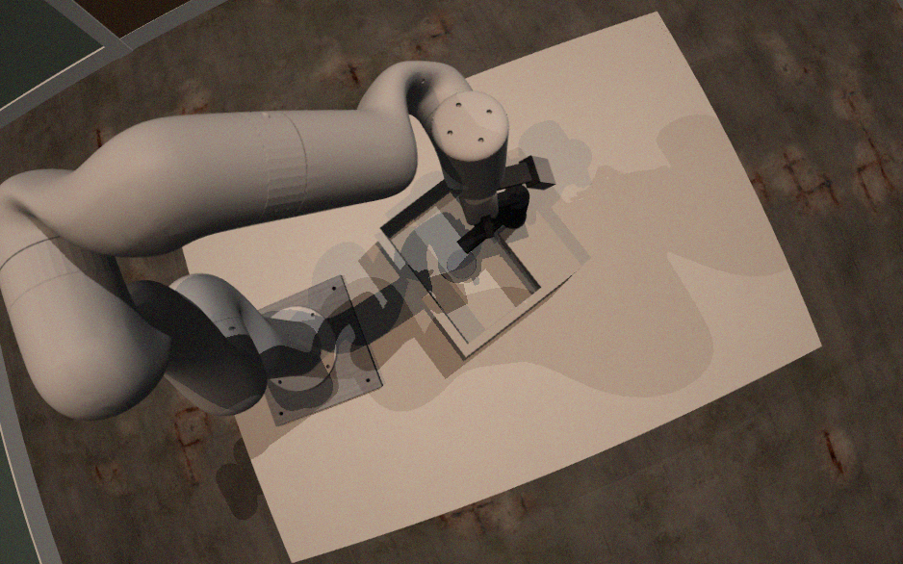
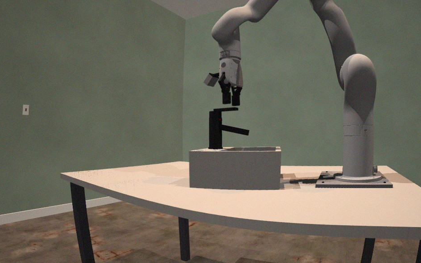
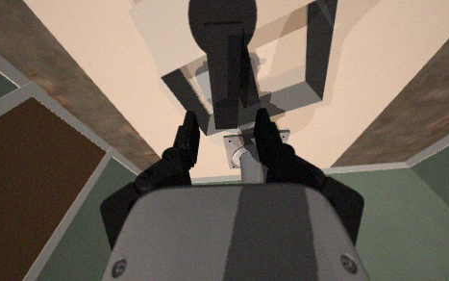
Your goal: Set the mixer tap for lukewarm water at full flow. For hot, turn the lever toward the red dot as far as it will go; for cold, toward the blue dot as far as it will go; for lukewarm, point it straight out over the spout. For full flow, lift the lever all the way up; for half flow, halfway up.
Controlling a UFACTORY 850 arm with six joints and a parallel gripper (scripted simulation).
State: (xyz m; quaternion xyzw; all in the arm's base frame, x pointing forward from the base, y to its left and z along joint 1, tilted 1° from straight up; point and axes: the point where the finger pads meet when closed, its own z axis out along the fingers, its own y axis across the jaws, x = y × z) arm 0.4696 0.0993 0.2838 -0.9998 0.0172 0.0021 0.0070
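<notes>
Right now the lever is 20 mm ahead of my hand and 30 mm below it. Round my hand: black mixer tap: 50 mm ahead, 10 mm to the right, 80 mm below; grey sink basin: 40 mm behind, 40 mm to the right, 260 mm below.
</notes>
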